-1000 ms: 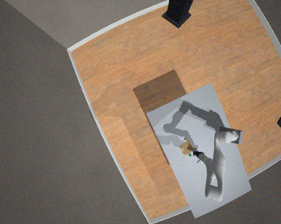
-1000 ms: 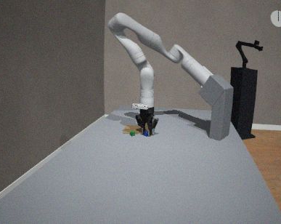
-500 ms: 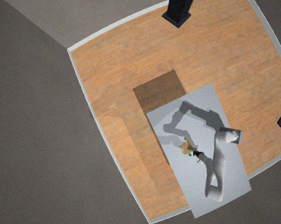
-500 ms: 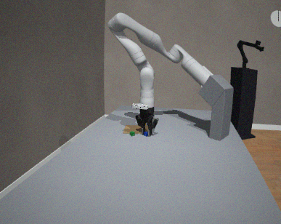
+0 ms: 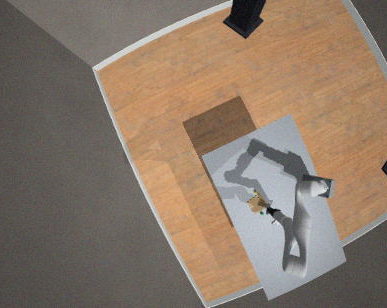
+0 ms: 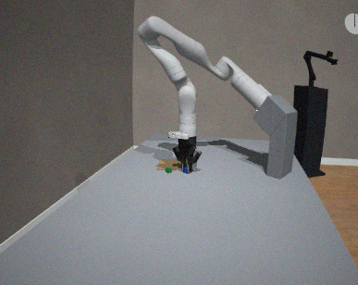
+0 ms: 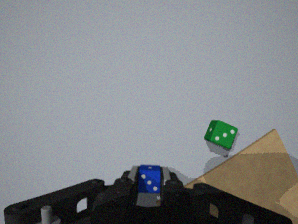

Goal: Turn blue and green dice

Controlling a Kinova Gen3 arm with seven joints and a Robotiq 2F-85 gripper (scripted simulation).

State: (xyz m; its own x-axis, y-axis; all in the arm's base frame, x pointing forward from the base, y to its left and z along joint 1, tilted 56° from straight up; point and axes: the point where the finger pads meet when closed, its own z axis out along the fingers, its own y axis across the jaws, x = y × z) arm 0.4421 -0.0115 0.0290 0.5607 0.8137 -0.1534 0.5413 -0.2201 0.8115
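My hand is 1 cm above the blue die. The rest, counted from my hand: green die: 8 cm ahead, 2 cm to the right, 1 cm below; then tan mat: 4 cm ahead, 11 cm to the right, 2 cm below; then yellow die: 3 cm behind, 19 cm to the right, 1 cm below.
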